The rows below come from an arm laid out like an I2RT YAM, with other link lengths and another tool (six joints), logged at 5 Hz.
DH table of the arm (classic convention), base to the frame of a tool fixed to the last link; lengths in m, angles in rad. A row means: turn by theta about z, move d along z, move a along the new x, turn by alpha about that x. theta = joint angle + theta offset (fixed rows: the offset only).
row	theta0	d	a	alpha
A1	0	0.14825	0.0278	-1.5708
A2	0	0	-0.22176	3.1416
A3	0.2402	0	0.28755	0
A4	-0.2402	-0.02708	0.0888	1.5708
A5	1.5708	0.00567	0	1.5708
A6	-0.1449	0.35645	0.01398	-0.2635
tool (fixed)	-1.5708	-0.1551	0	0
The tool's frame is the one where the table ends.
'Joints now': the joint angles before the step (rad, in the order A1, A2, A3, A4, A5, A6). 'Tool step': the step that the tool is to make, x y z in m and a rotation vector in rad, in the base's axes. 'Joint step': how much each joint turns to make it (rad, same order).
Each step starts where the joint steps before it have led.
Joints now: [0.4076 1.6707 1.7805 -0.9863 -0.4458 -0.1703]
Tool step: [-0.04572 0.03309 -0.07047 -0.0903 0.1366 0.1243]
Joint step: [0.0931 0.0508 -0.0800 -0.0496 -0.0004 -0.0420]
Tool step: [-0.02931 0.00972 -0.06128 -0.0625 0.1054 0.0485]
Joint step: [0.0458 0.0339 -0.1106 0.0205 0.0001 -0.0035]
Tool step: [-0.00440 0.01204 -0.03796 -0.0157 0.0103 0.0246]
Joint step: [0.0286 0.0423 -0.0726 0.0982 0.0087 0.0009]
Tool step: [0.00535 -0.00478 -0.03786 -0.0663 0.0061 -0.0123]
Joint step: [0.0072 0.0622 -0.0236 0.0446 0.0557 0.0003]
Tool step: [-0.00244 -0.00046 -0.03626 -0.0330 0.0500 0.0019]
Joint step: [0.0019 0.0820 -0.0001 0.0221 0.0000 0.0000]
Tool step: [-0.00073 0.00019 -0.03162 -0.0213 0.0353 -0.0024]
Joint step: [0.0012 0.0748 0.0001 0.0351 -0.0008 0.0042]
